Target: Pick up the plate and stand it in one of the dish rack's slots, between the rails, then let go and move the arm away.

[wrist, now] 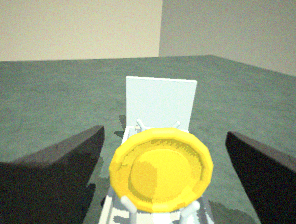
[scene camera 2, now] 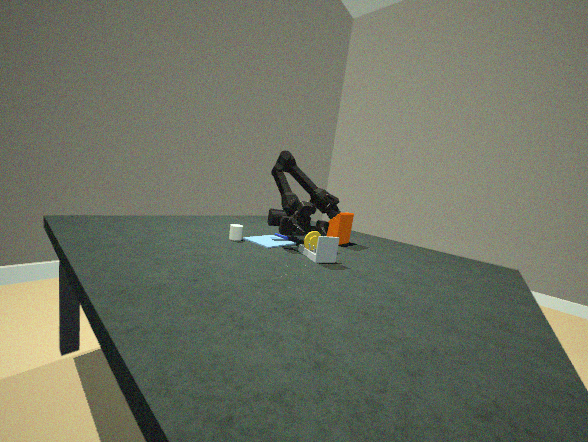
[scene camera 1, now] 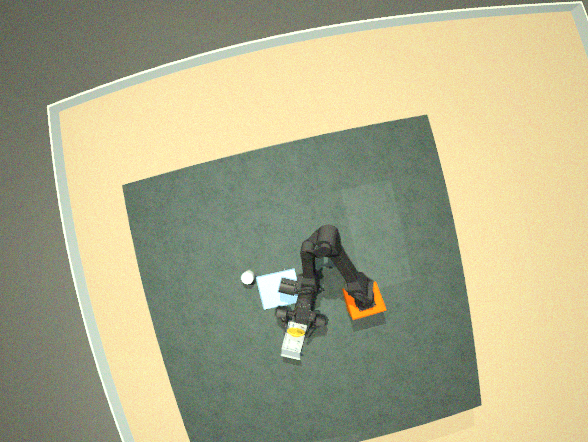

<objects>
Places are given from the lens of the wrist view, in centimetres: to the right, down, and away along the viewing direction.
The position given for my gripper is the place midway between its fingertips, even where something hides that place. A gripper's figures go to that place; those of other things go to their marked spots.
my gripper [wrist: 164, 134]: 1, 2, 12
yellow plate [wrist: 160, 168]: 1, 4, 11
</objects>
